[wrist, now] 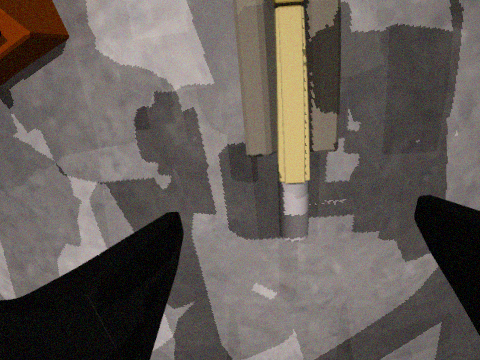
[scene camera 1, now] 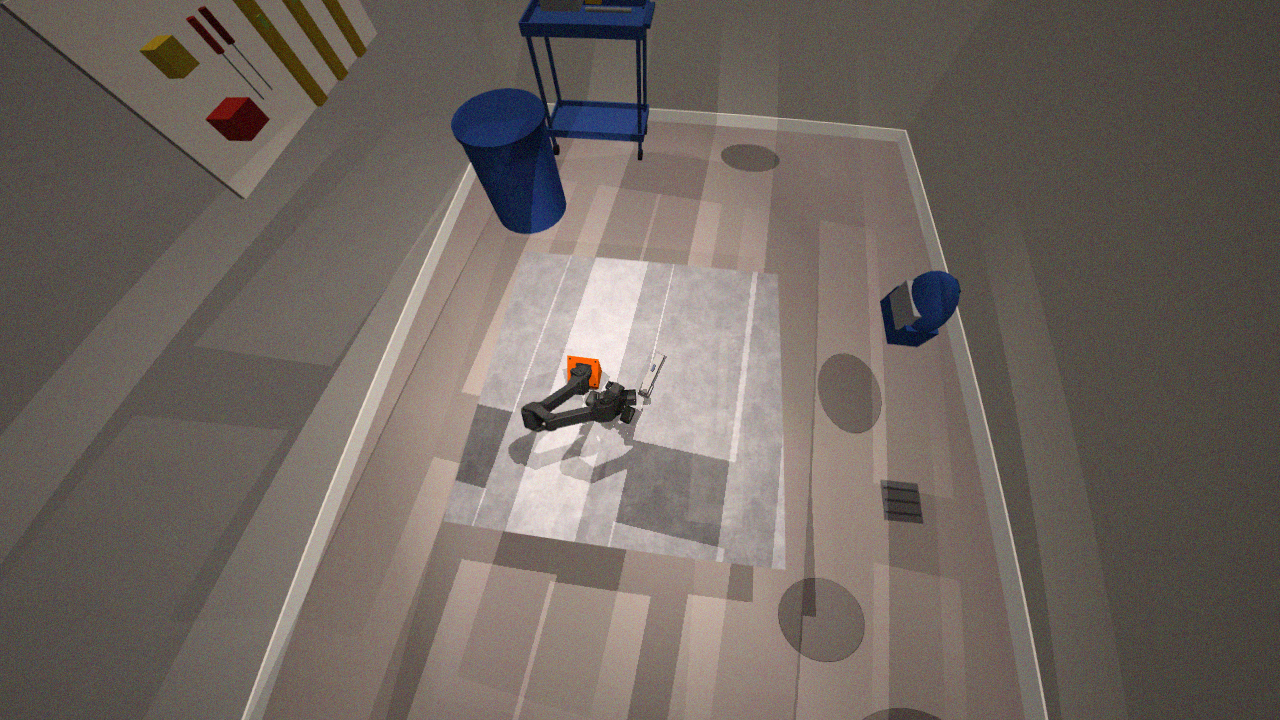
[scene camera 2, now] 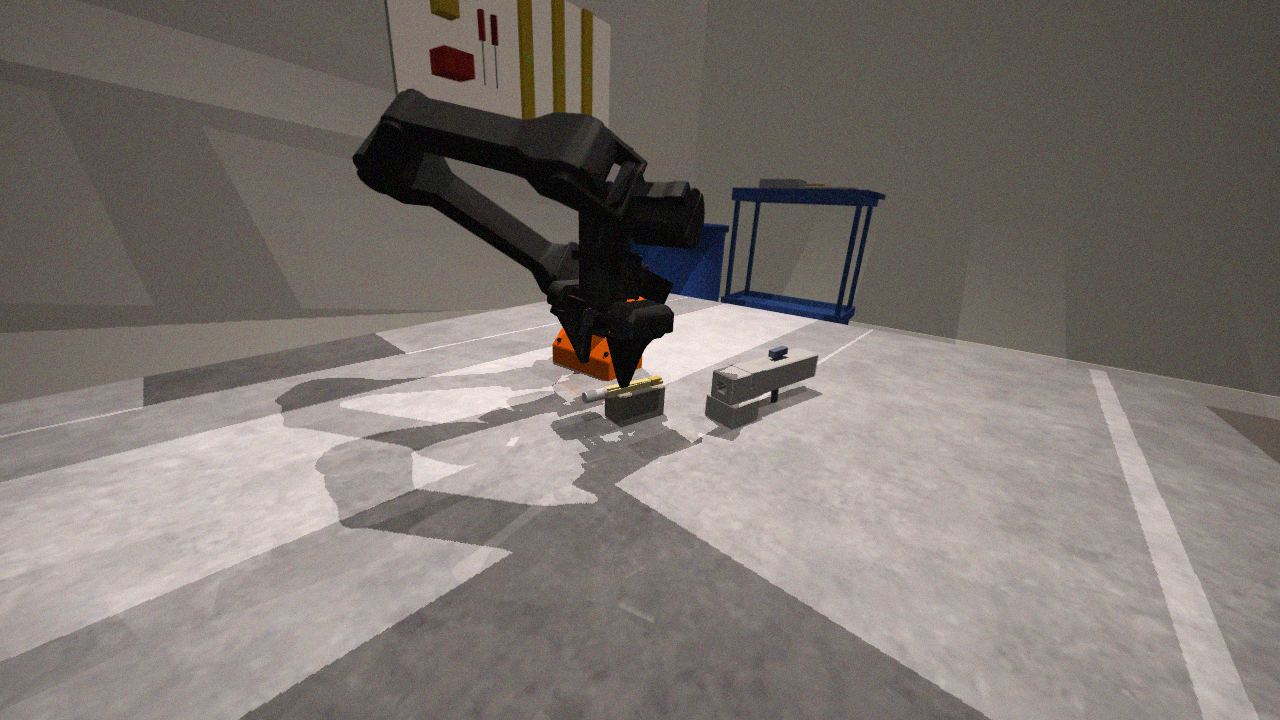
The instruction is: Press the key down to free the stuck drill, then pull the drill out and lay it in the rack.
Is the gripper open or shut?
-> Open.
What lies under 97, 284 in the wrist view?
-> The gripper.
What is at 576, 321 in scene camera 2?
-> The gripper.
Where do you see a drill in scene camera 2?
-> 611, 391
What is the gripper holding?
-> Nothing.
